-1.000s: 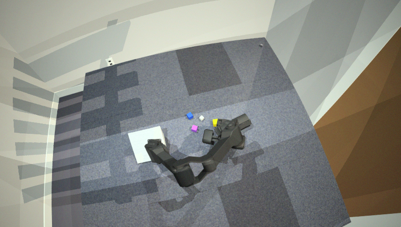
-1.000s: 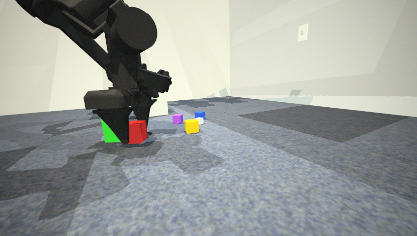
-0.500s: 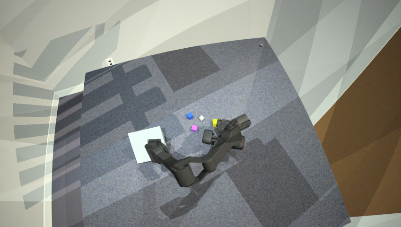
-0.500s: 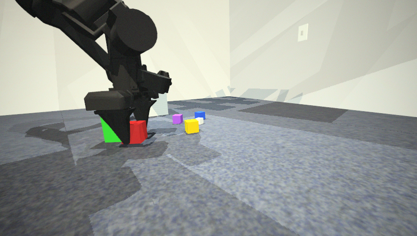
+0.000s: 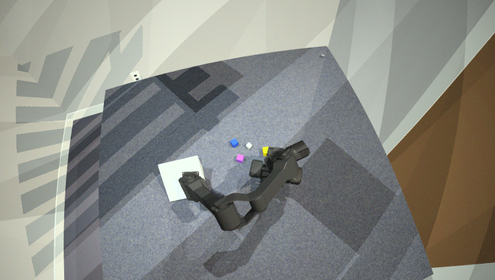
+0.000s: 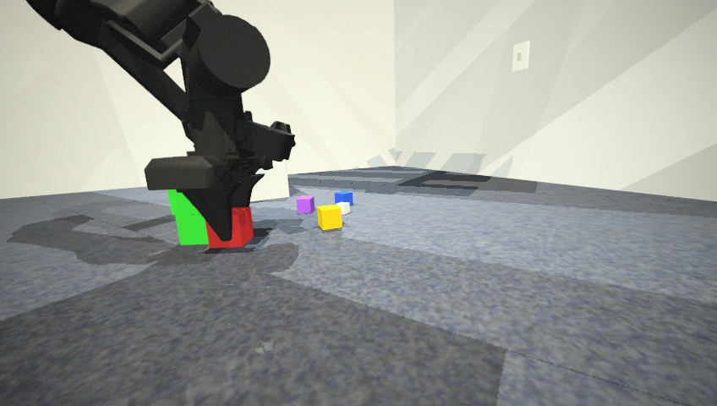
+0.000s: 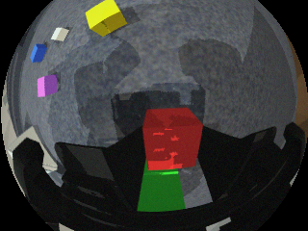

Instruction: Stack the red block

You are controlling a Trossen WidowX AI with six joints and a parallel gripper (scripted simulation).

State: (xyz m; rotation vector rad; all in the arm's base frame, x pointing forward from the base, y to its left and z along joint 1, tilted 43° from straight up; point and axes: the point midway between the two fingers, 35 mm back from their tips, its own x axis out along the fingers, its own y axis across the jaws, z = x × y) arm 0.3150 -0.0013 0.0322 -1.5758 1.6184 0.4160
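Right now the yellow cube is 120 mm to the left of my gripper tip and 10 mm behind it. Round my gripper tip: red block (10 mm above); purple cube (120 mm behind, 110 mm to the left); small white cube (160 mm to the left, 80 mm behind).
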